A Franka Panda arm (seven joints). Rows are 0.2 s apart.
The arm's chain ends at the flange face. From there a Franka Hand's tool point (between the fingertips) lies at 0.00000 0.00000 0.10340 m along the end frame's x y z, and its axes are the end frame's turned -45 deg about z.
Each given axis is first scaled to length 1.
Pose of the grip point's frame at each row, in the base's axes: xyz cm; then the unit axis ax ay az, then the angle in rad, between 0 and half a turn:
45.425 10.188 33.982 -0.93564 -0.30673 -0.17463 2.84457
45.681 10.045 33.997 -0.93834 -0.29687 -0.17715 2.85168
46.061 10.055 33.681 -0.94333 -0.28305 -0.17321 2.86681
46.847 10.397 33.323 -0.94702 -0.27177 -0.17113 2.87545
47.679 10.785 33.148 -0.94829 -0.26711 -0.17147 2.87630
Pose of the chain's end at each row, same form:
43.048 6.273 43.252 -0.99160 0.07542 -0.10512 2.73317
43.193 6.206 43.270 -0.99036 0.08567 -0.10888 2.73778
43.539 6.413 43.024 -0.98905 0.10043 -0.10812 2.75480
44.294 6.877 42.704 -0.98780 0.11233 -0.10784 2.76438
45.099 7.284 42.529 -0.98719 0.11717 -0.10833 2.76490

